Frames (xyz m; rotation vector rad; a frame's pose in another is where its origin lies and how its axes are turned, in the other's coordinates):
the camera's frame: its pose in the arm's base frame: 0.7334 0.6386 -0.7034 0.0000 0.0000 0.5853
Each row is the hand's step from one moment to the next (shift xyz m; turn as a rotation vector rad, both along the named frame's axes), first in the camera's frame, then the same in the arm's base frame.
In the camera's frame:
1: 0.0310 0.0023 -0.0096 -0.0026 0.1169 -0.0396
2: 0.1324 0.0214 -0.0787 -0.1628 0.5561 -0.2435
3: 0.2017 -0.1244 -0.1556 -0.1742 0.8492 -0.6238
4: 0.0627 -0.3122 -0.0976 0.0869 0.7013 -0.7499
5: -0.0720 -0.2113 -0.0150 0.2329 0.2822 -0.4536
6: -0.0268 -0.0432 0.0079 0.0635 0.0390 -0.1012
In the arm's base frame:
1: 0.0246 0.0190 -0.0096 -0.0667 0.0960 -0.0396
2: 0.0985 0.0910 -0.0787 -0.4429 0.3736 -0.2435
3: 0.2369 0.0077 -0.1556 -0.6143 0.6116 -0.6238
4: 0.2247 -0.2256 -0.0976 -0.3150 0.6326 -0.7499
5: 0.0567 -0.2159 -0.0150 0.0382 0.3639 -0.4536
6: 0.0015 -0.0508 0.0079 0.0314 0.0676 -0.1012

